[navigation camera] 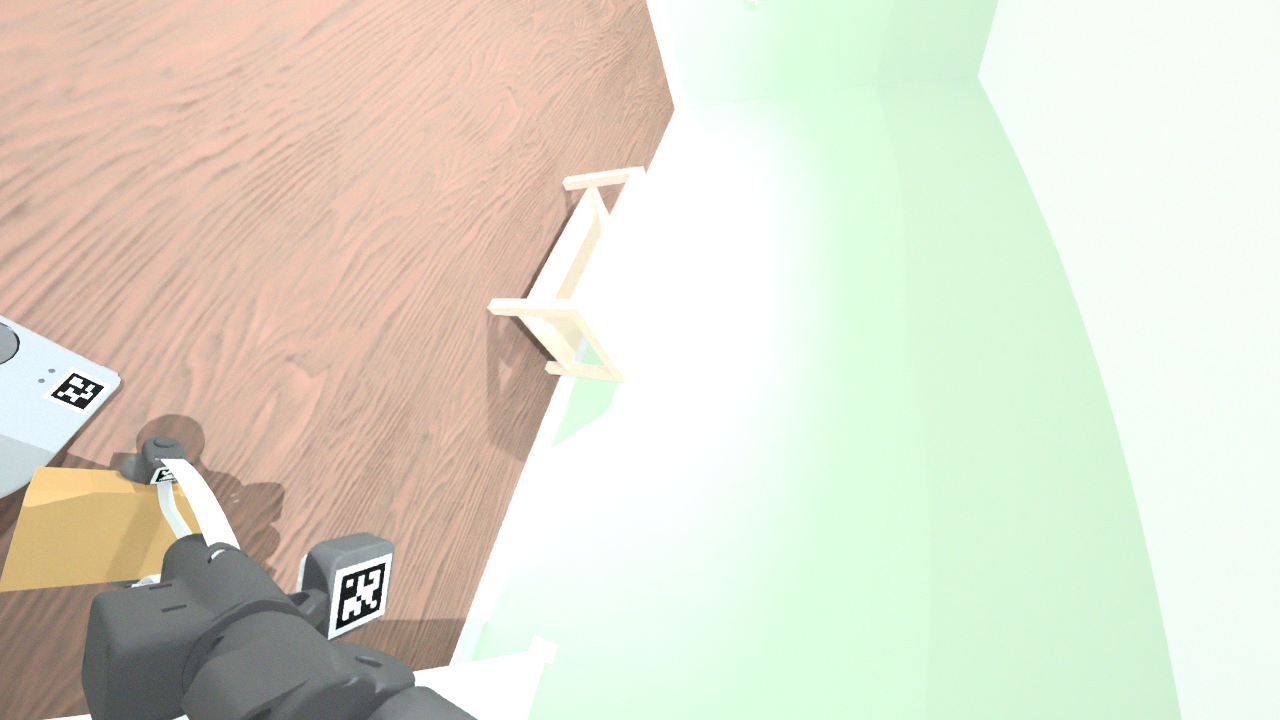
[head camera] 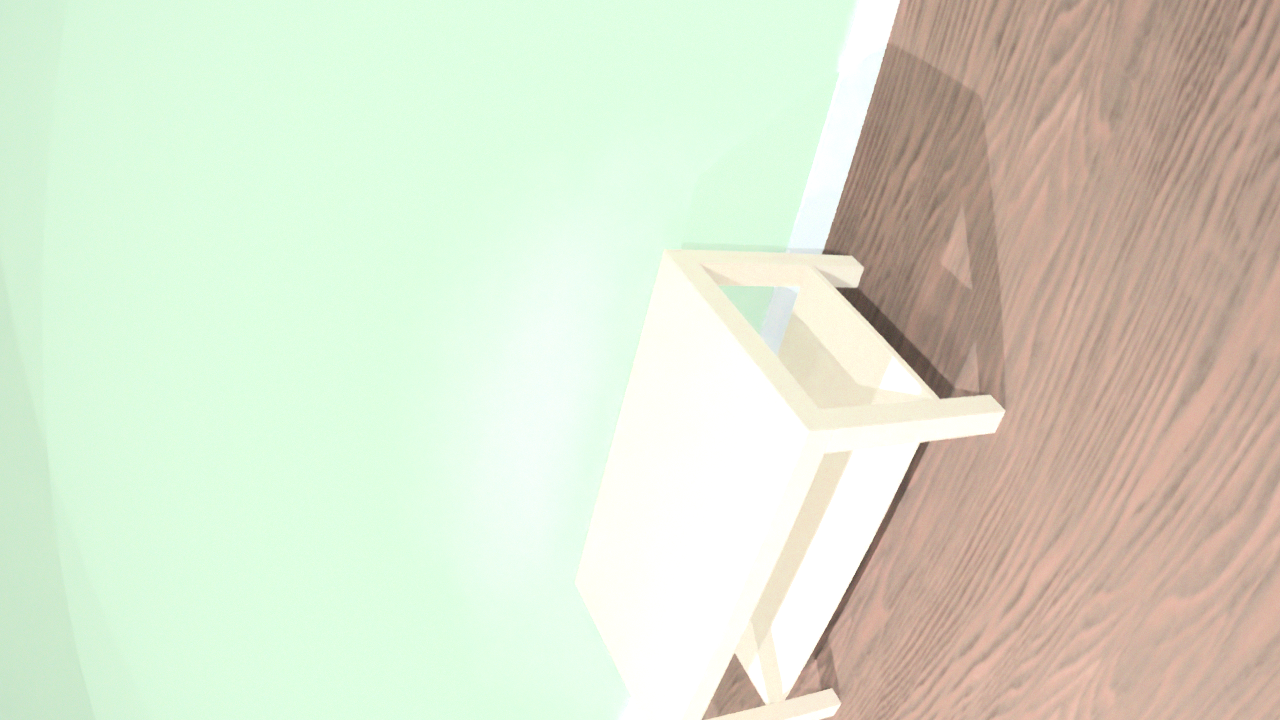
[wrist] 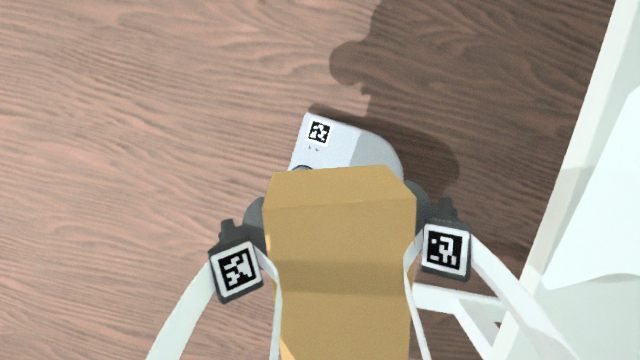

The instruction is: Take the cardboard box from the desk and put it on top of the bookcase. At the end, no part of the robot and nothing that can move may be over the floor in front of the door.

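Seen in the pictures: gripper, fingertip midpoint: (navigation camera: 141,512); robot's base at its link origin: (wrist: 306,168).
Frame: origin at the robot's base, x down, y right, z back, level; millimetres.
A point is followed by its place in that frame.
The cardboard box (navigation camera: 80,546) {z 39, x -864, y 94 mm} (wrist: 345,240) {z 20, x -869, y 134 mm} is orange-brown. It is at the lower left in the navigation view and at the lower middle in the wrist view. My gripper (navigation camera: 147,519) {z 21, x -812, y 127 mm} (wrist: 336,214) {z 21, x -812, y 127 mm} is shut on the box, with one dark fingertip pressed against each side. The box is held up in the air, over part of my base as the wrist view looks down. The dark wrist hides part of the box in the navigation view. A white desk-like top (navigation camera: 487,687) {z 217, x -721, y 843 mm} (wrist: 595,235) {z 272, x -721, y 153 mm} shows at the bottom edge and at the right. Neither the bookcase nor the door can be made out.
A cream low bench or table (head camera: 707,474) {z -1137, x -451, y 1096 mm} (navigation camera: 537,307) {z -878, x -266, y 909 mm} with a lower board stands by the green wall (head camera: 313,313) {z -1106, x -1088, y 1558 mm} (navigation camera: 895,358) {z -1217, x -1628, y 1550 mm}. My pale base (navigation camera: 35,402) {z 43, x -160, y 99 mm} (wrist: 345,145) {z 77, x -160, y 119 mm} is on the wooden floor (head camera: 1118,358) {z -632, x -1, y 754 mm} (navigation camera: 313,223) {z -601, x -1, y 248 mm} (wrist: 125,125) {z -590, x -1, y -40 mm}, close to the white top's side. Pale legs show beneath that top in the wrist view.
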